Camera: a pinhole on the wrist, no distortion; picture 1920 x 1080 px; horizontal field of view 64.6 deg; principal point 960.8 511.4 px. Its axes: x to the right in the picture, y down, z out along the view. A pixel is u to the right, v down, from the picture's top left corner.
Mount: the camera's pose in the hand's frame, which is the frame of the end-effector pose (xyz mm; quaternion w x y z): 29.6 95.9 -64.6 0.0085 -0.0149 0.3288 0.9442
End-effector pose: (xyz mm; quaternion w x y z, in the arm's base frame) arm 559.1 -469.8 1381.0 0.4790 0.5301 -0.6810 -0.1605
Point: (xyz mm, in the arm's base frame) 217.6 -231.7 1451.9
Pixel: 1861.6 362.6
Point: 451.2 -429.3 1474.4
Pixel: 1237.8 823.3
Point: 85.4 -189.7 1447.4
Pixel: 1734.4 383.0
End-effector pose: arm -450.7 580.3 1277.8 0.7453 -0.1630 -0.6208 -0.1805
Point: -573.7 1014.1 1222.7
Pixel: 1390.8 685.8
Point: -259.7 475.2 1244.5
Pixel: behind the camera
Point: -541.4 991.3 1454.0
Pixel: 555.7 698.6
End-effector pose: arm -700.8 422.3 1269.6 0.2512 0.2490 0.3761 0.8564
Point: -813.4 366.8 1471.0
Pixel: 195.0 57.1
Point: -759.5 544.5 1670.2
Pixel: 113.9 853.5
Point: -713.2 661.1 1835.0
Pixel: 155.6 964.6
